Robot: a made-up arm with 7 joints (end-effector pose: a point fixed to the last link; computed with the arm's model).
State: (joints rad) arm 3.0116 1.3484 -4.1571 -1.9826 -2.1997 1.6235 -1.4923
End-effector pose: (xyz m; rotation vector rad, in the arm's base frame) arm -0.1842 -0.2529 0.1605 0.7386 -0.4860 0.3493
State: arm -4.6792 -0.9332 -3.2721 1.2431 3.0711 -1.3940 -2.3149
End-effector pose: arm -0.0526 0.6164 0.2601 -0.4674 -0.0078 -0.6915
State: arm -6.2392 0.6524 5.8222 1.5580 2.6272 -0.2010 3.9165
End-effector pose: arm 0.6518 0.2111 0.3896 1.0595 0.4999 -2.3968
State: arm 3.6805 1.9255 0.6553 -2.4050 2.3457 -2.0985 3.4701
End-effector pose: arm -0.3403 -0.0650 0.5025 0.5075 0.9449 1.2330
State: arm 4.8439 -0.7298 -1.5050 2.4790 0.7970 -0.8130 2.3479
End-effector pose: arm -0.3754 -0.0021 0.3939 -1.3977 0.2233 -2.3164
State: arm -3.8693 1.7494 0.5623 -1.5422 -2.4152 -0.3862 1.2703
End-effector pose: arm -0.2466 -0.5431 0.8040 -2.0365 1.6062 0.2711
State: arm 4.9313 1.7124 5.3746 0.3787 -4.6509 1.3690 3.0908
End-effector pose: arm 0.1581 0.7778 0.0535 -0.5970 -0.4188 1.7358
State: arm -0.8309 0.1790 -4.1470 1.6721 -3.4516 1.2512 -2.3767
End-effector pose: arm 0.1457 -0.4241 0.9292 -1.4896 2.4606 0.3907
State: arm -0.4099 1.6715 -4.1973 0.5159 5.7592 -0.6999 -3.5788
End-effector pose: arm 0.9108 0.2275 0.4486 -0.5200 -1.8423 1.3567
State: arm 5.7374 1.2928 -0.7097 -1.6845 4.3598 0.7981 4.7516
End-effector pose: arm 0.2998 -0.1583 0.9110 -0.8396 2.3852 0.0600
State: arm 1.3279 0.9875 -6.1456 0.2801 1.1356 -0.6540 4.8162
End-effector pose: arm 0.2394 -0.8174 0.8071 -2.2411 0.8491 1.4591
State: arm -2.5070 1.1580 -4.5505 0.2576 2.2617 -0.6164 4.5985
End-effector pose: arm -0.5599 0.6761 0.7433 1.5484 -0.2210 0.6308
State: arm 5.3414 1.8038 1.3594 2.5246 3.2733 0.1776 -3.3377
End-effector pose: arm 0.2574 -0.2600 0.3407 -0.1141 -2.0406 -2.0180
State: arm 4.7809 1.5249 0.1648 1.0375 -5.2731 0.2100 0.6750
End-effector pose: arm 0.1843 0.6927 -0.0627 0.4371 -0.3767 0.0243
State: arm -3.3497 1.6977 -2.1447 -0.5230 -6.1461 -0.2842 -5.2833
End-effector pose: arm -0.8871 0.0973 0.1021 -0.1158 1.1831 -1.1770
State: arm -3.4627 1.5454 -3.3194 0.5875 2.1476 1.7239 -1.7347
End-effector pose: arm -0.7133 -0.3328 0.5917 -0.9948 -0.7327 -0.8941
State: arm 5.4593 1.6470 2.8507 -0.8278 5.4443 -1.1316 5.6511
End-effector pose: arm 0.2789 0.6160 -0.0286 0.3637 1.0052 -0.3152
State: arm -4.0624 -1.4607 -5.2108 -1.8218 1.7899 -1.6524 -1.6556
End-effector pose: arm 0.5300 0.0252 0.3465 -2.5178 -1.1376 0.4809
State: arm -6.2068 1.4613 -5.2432 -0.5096 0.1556 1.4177 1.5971
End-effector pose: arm 0.8556 -0.0178 0.5655 -0.4176 -1.4036 -1.0851
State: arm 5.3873 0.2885 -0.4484 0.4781 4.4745 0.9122 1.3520
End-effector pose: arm 0.1154 0.4111 1.1908 1.0913 2.0315 -0.1313
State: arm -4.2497 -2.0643 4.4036 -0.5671 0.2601 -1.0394 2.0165
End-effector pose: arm -0.0160 0.8097 0.1146 2.0483 -0.6069 1.9248
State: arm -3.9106 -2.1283 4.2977 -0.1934 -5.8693 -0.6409 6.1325
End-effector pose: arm 0.4516 0.7038 -0.0513 1.2090 0.3685 -0.3847
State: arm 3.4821 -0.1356 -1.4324 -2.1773 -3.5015 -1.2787 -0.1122
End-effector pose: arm 0.2795 0.3958 0.6231 -2.2464 -1.5400 1.5558
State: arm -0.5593 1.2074 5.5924 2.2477 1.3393 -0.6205 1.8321
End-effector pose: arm -0.0175 0.3638 0.1455 1.1281 0.5889 0.7147
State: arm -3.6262 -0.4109 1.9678 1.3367 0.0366 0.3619 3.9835
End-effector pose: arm 0.1146 0.6552 0.7453 0.9020 -1.2657 1.8417
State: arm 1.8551 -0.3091 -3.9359 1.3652 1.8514 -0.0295 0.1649
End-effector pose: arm -0.2410 0.6338 0.7673 1.5678 0.2306 0.5858
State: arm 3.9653 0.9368 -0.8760 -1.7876 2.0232 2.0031 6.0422
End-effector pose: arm 0.1673 0.3570 0.6468 -0.1681 0.5265 -3.0581
